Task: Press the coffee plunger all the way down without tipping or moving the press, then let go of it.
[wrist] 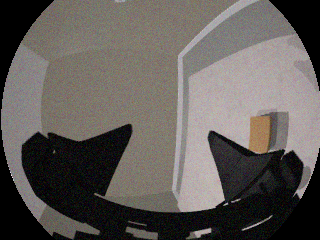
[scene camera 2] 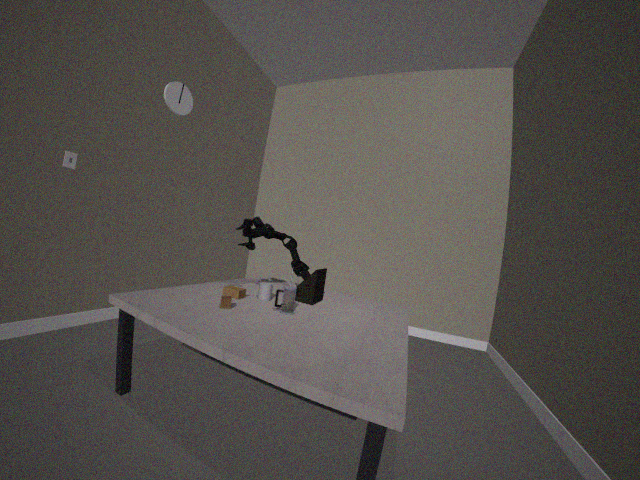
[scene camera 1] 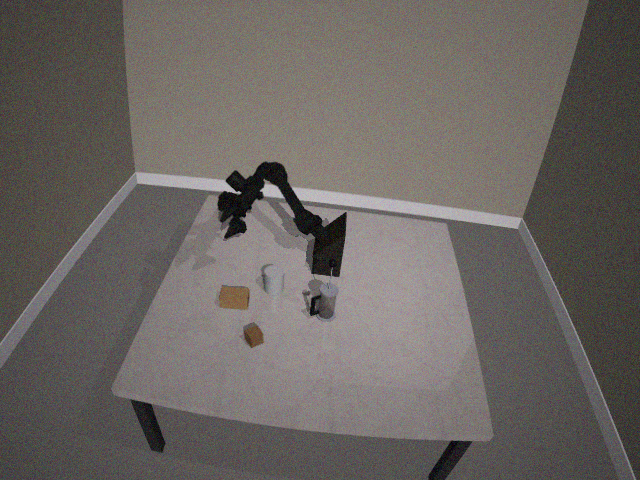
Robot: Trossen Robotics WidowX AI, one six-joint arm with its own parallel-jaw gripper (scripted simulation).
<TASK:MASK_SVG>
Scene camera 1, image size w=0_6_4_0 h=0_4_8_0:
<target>my gripper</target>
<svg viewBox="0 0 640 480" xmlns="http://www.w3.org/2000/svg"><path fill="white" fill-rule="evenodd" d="M247 195L237 195L232 192L223 191L219 196L218 209L220 212L223 211L220 222L224 222L232 215L234 217L229 222L230 227L224 238L227 239L237 233L246 232L246 223L240 220L239 217L245 218L246 211L252 208L253 202Z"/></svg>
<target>coffee press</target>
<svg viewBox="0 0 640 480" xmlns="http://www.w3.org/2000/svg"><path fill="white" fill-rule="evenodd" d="M335 259L329 261L329 266L332 267L330 283L322 284L320 286L320 295L311 298L310 315L316 315L323 322L330 322L336 317L335 307L339 289L331 283L332 269L337 265Z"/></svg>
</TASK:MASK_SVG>
